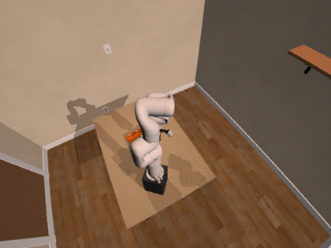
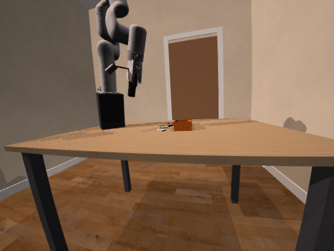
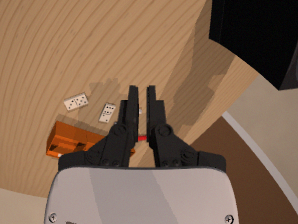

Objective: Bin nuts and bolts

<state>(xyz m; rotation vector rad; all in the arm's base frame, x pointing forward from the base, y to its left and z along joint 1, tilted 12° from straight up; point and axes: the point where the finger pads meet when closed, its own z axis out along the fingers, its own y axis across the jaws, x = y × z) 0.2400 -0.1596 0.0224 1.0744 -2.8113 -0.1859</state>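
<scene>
The orange bin is 26 cm ahead of my hand, 11 cm to the left of it and 18 cm below it. The rest, counted from my hand: grey metal bolt: 11 cm ahead, 16 cm to the left, 20 cm below; red cylinder: 18 cm ahead, 23 cm to the left, 20 cm below; dark cylinder: 17 cm ahead, 14 cm to the left, 20 cm below.
</scene>
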